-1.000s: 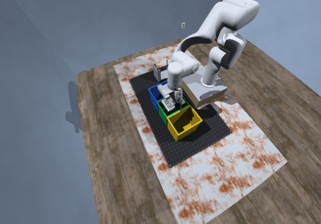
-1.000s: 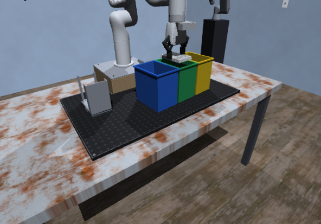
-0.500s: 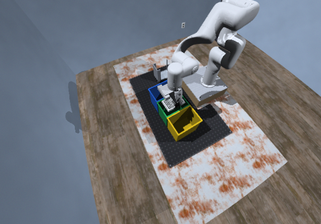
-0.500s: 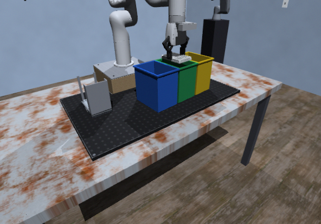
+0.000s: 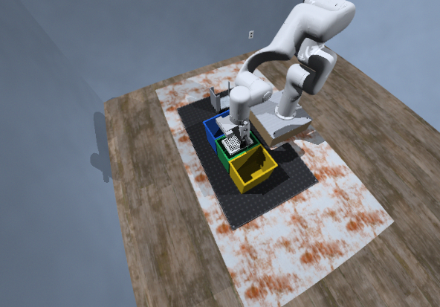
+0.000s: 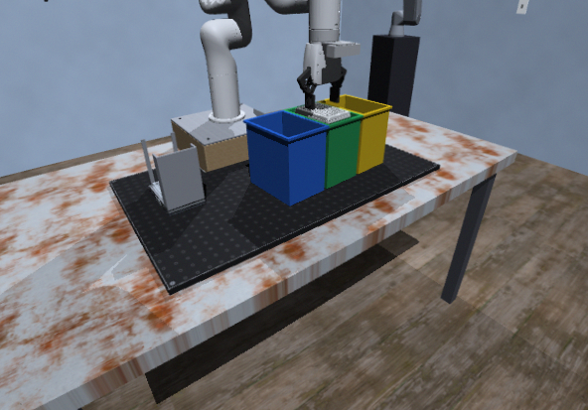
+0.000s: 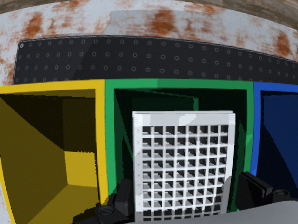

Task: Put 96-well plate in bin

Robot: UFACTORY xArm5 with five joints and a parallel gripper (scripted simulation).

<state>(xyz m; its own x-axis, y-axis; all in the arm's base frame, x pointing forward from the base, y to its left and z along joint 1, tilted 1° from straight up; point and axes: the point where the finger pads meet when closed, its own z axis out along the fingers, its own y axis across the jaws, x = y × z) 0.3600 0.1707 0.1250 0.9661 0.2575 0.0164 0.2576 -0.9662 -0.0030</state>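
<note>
The white 96-well plate is 30 mm below my hand. Also, from my hand: blue bin 130 mm to the right, 120 mm below, 30 mm ahead; then green bin 120 mm below; then yellow bin 130 mm to the left, 120 mm below, 30 mm behind.
</note>
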